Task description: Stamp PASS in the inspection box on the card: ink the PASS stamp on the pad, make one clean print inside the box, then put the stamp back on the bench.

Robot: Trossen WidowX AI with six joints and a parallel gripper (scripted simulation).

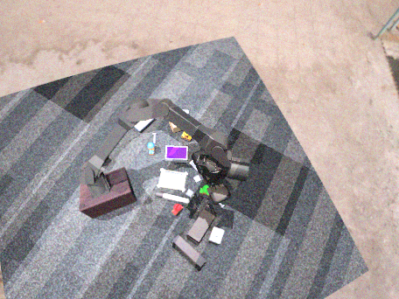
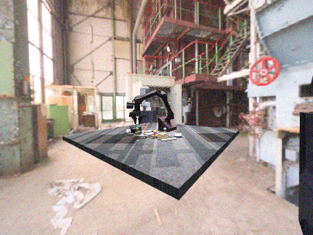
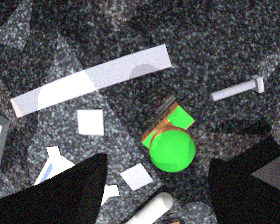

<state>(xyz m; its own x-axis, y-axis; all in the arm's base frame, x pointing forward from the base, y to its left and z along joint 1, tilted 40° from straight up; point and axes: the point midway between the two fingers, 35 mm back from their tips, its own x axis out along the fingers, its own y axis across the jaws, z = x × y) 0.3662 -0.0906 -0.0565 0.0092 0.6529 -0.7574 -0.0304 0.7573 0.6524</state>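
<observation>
Now: gripper tip 80 mm above the green-knobbed stamp, 10 mm to the left of it and 10 mm past it. Round my gripper tip: card 110 mm behind, 100 mm below, 90 mm to the left; then white marker 150 mm behind, 90 mm below, 30 mm to the left; then red stamp 130 mm behind, 80 mm below, 40 mm to the right.
</observation>
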